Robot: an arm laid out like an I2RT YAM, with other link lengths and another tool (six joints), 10 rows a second.
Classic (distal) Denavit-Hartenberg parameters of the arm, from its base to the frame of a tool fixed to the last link. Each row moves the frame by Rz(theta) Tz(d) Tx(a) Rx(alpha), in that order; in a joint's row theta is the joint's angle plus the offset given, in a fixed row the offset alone. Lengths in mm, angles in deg.
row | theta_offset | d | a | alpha
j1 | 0 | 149.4 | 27.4 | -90
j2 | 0 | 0 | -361.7 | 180
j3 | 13.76 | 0 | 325.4 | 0
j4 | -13.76 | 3.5 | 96.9 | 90
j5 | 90 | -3.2 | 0 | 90
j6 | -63.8 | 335.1 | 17.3 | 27
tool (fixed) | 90 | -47.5 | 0 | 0
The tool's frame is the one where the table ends.
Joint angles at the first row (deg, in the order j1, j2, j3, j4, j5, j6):
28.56 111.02 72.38 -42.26 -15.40 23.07
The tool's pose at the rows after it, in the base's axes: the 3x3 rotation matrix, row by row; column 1 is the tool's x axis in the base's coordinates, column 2 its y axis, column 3 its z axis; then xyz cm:
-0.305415, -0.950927, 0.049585; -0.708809, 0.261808, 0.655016; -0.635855, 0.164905, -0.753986; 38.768, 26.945, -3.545
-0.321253, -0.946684, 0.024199; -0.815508, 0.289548, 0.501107; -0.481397, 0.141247, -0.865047; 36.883, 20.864, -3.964
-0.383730, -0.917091, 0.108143; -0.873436, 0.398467, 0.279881; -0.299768, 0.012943, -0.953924; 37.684, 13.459, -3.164
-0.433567, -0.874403, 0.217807; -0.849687, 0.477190, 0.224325; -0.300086, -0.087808, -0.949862; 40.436, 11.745, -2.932
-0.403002, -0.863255, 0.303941; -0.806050, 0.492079, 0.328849; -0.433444, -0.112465, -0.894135; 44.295, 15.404, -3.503
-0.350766, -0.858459, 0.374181; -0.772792, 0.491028, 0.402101; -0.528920, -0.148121, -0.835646; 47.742, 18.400, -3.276
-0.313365, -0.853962, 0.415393; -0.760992, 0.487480, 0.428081; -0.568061, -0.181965, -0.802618; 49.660, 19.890, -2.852
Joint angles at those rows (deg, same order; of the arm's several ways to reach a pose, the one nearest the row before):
28.64 111.02 72.38 -48.82 -15.97 19.29
28.64 111.02 72.38 -55.55 -7.27 19.33
27.94 111.02 72.38 -59.31 5.37 25.54
26.83 111.02 72.38 -56.38 9.47 30.09
26.57 111.02 72.38 -48.71 6.00 29.98
26.79 111.02 72.38 -42.20 4.12 29.63
27.31 111.02 72.38 -38.68 4.16 29.61

